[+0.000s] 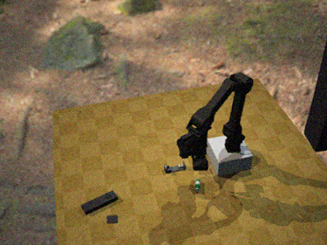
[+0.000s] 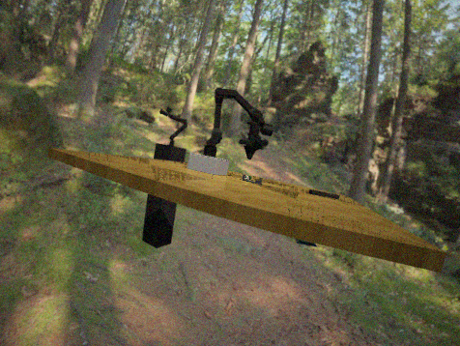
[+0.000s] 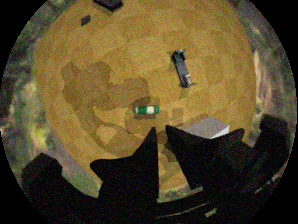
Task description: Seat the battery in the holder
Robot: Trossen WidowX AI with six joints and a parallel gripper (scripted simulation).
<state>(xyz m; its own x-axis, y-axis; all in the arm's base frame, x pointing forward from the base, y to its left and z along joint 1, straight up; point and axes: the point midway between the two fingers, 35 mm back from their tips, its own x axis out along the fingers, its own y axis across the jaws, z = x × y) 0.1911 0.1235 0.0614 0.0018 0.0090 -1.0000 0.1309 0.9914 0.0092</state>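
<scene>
Now: gripper tip 10 cm above the battery and 2 cm to the right of it. The rest, counted from my gripper tip: black square piece: 39 cm ahead, 15 cm to the left, 11 cm below; long black bar: 44 cm ahead, 10 cm below, 5 cm to the left.
</scene>
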